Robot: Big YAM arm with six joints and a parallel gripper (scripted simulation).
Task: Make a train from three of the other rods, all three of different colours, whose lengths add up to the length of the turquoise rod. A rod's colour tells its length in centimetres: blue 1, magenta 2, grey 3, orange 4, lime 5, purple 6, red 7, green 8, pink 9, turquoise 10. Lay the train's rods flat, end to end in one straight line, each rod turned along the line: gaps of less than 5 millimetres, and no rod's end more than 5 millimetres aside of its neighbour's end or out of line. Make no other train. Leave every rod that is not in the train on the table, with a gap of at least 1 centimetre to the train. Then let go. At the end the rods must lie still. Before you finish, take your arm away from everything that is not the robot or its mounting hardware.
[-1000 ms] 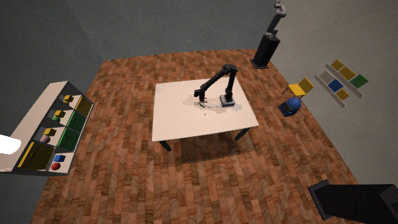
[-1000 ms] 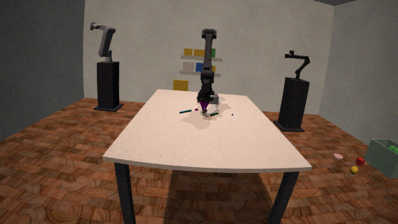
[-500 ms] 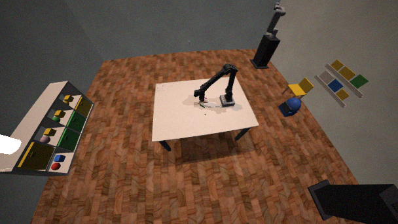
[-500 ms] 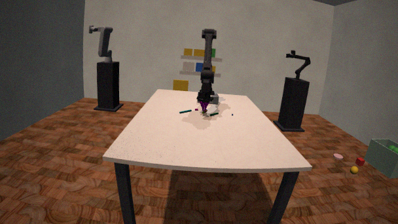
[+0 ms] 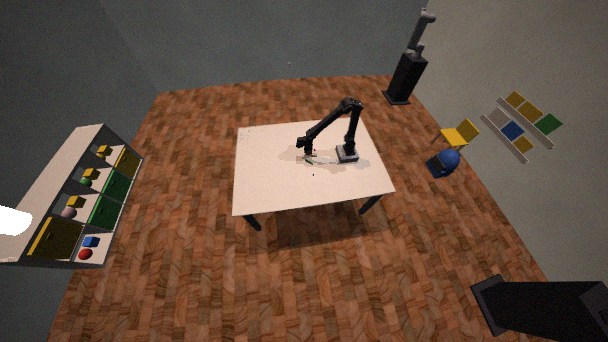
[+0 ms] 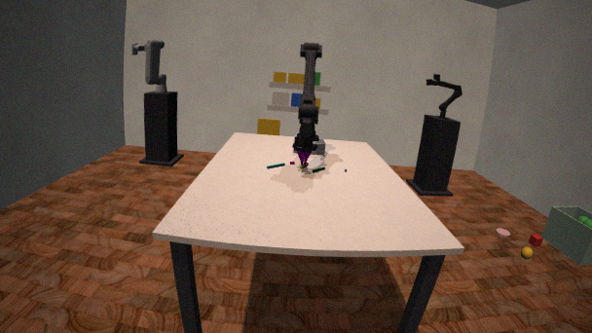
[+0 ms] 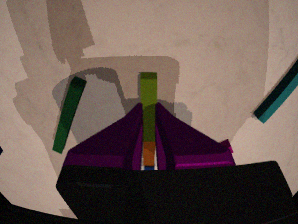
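Now: the lime rod 1 cm below my hand. From my hand the other things lie so: magenta rod (7 cm behind, 5 cm to the right, 2 cm below); orange rod (4 cm behind, 1 cm to the left, 2 cm below); green rod (7 cm to the left, 2 cm below).
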